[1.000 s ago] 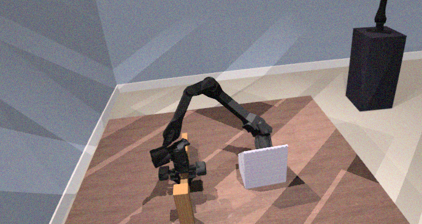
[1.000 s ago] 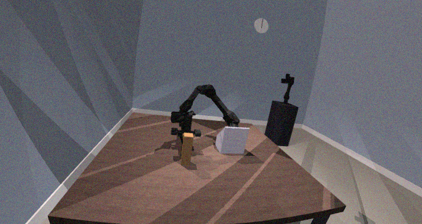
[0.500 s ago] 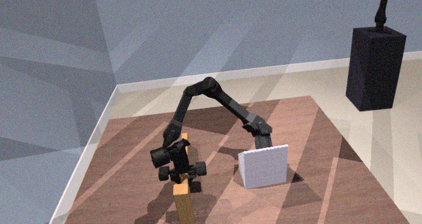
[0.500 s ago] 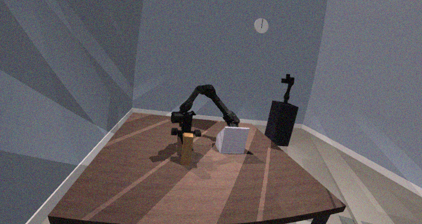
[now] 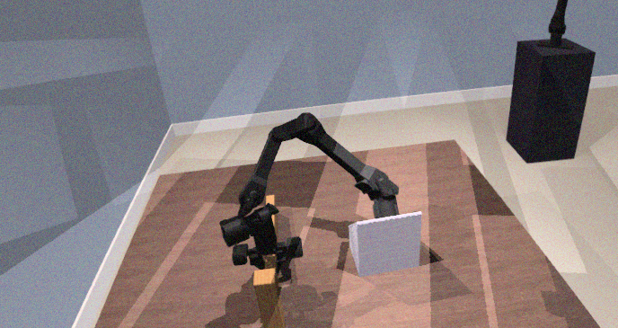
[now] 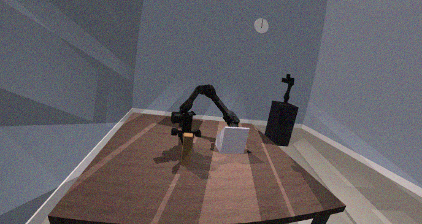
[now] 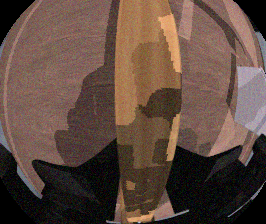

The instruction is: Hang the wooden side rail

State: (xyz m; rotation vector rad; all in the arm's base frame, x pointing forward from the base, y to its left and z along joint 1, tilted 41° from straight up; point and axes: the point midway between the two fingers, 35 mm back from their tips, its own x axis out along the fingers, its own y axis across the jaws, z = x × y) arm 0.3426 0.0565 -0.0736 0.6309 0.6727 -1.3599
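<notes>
Right now the wooden headboard post is 15 cm to the left of my gripper tip, 4 cm above it and 1 cm behind it.
</notes>
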